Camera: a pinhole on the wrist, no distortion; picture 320 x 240 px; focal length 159.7 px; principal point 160.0 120.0 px. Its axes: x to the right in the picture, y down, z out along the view. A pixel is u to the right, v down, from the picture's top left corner.
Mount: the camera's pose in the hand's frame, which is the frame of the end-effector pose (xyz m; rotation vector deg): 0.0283 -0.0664 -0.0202 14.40 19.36 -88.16
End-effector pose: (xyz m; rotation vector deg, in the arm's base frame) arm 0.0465 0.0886 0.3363 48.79 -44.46 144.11
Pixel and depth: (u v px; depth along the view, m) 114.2 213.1 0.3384
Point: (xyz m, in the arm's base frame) 0.0517 0.0107 0.7423
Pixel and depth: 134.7 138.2 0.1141
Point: 0.0966 0.1120 0.4626
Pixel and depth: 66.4 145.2 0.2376
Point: 0.1083 -0.0312 0.5619
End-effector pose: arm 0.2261 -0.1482 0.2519 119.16 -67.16 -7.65
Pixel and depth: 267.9 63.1 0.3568
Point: 0.3819 -0.0787 -0.2058
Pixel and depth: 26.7 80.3 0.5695
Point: -0.2248 -0.5135 -0.1649
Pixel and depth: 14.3 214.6 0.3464
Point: 0.1283 -0.5993 0.0868
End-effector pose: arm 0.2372 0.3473 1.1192 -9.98 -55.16 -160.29
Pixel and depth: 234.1 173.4 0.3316
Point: 0.0275 0.7212 1.1257
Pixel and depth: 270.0 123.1 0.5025
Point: 0.0716 0.9795 1.0379
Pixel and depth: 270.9 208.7 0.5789
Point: -0.2501 1.0167 1.0738
